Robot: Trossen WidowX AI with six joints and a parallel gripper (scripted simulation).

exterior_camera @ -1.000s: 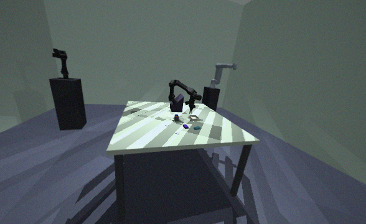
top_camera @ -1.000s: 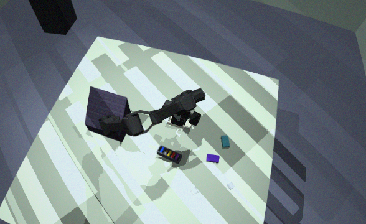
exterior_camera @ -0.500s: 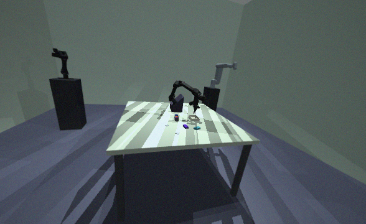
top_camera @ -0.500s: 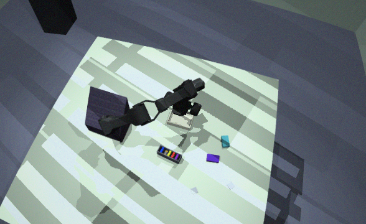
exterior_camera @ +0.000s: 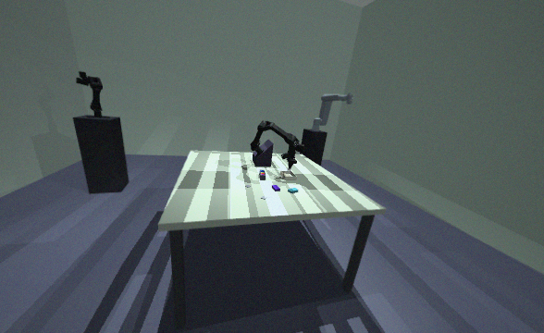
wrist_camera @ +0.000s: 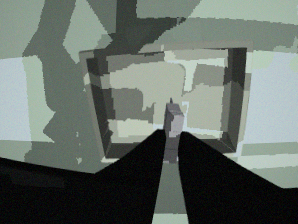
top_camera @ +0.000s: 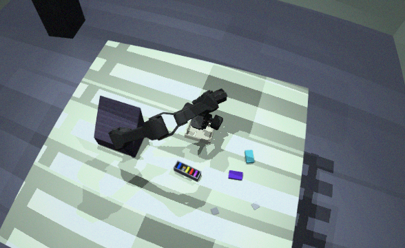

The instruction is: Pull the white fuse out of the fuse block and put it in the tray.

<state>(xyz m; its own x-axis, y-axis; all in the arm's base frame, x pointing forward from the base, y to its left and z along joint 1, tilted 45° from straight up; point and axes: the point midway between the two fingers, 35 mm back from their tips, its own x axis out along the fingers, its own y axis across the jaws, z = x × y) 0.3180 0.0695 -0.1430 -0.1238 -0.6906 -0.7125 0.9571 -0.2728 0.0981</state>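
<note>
Right now my gripper tip is 10 mm above the white fuse. Also, from my gripper tip: purple block (200 mm ahead, 190 mm to the right, 70 mm below); then cyan block (260 mm ahead, 90 mm to the right, 70 mm below); then tray (70 mm below).
</note>
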